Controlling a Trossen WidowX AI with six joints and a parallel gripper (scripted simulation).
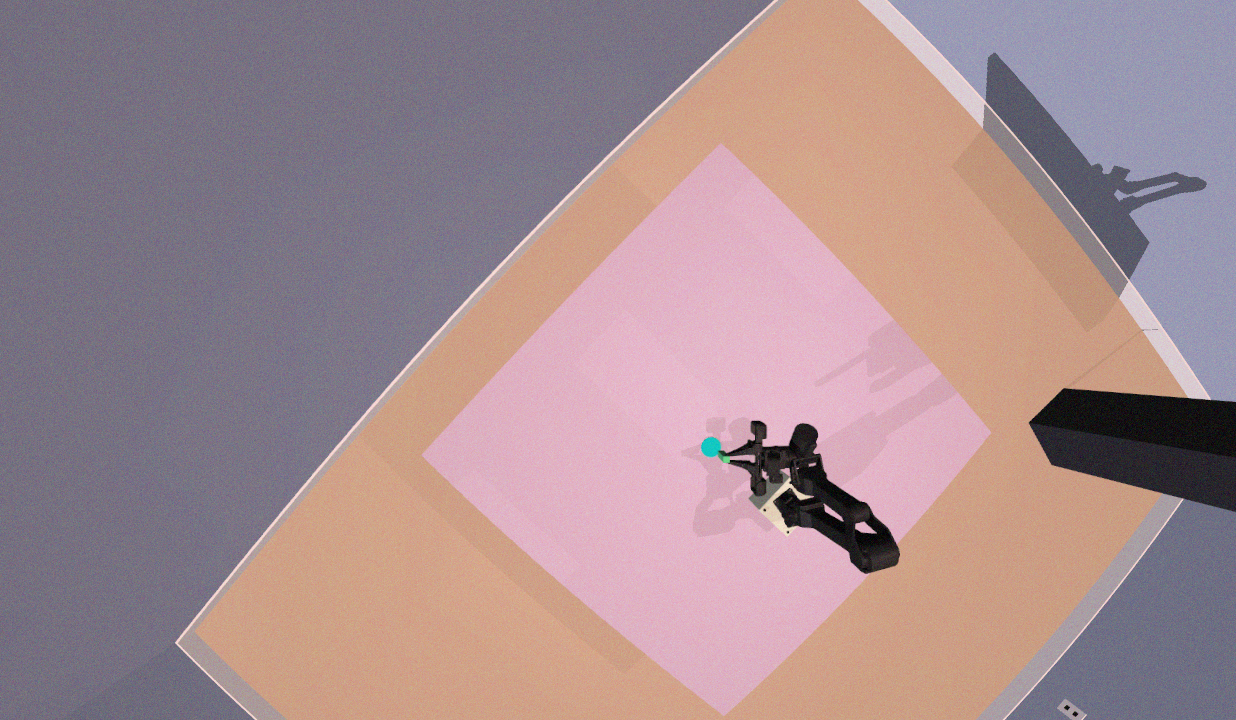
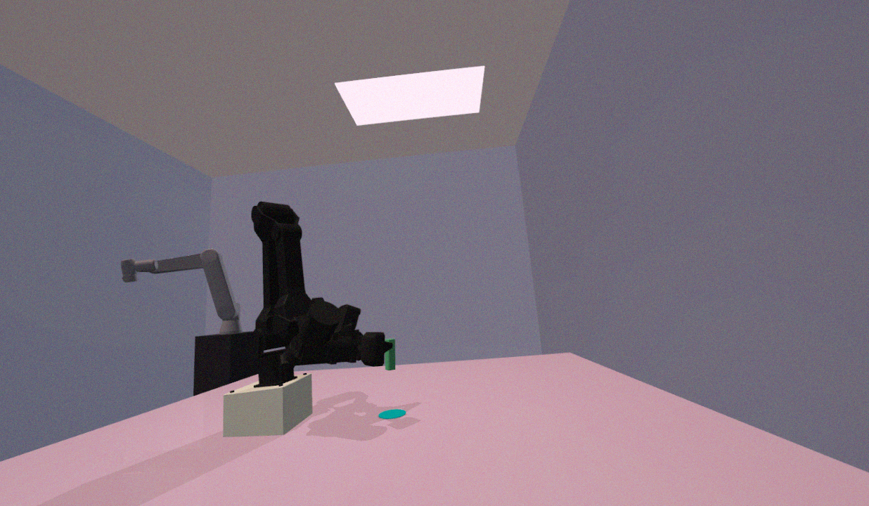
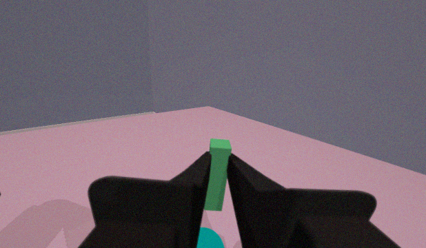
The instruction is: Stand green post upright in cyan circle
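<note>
My gripper tip is now 150 mm above the cyan circle. The rest, counted from my gripper tip: green post: 20 mm below.
</note>
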